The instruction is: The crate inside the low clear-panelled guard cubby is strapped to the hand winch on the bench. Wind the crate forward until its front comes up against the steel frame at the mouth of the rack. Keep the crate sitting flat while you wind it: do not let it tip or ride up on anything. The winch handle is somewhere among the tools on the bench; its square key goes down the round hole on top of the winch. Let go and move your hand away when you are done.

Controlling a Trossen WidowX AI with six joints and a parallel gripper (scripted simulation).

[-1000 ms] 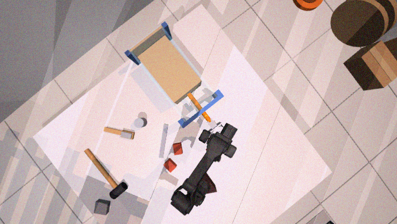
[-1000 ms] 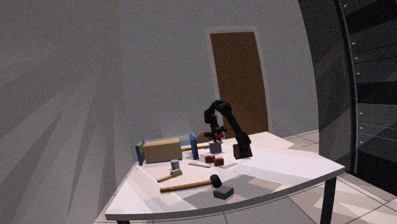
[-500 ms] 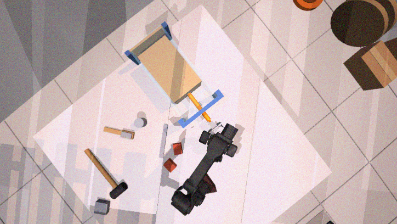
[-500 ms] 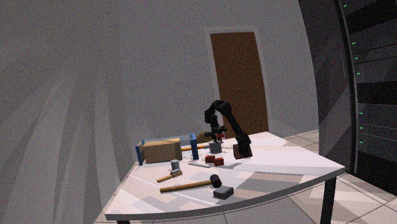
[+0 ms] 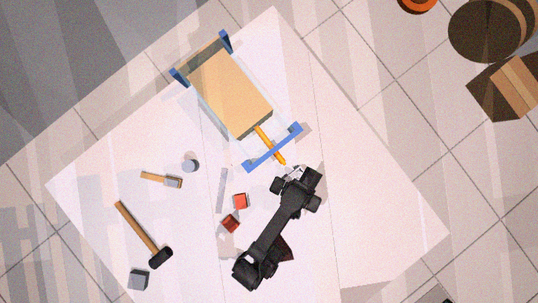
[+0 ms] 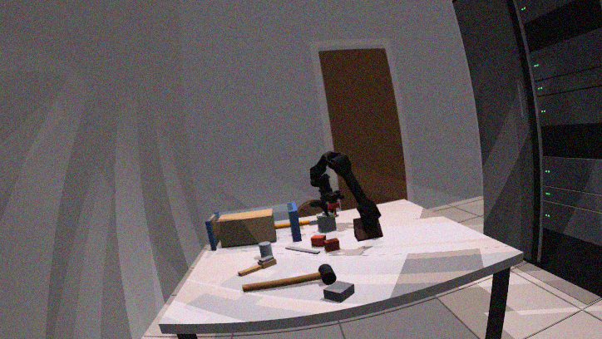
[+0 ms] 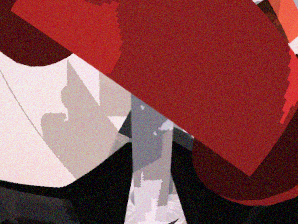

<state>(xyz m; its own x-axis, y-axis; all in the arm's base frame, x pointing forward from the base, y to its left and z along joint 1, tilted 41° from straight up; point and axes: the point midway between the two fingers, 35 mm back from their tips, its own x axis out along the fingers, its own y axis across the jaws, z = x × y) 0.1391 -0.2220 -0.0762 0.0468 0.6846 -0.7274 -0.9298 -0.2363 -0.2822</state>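
The grey crank bar lies 1 cm to the left of my gripper tip and 2 cm above it. From my gripper tip the other things lie so: grey winch 5 cm to the right, 6 cm below; then red knob 2 cm behind, 5 cm to the left, 5 cm above; then blue steel frame 18 cm ahead, 6 cm to the right, 2 cm above.
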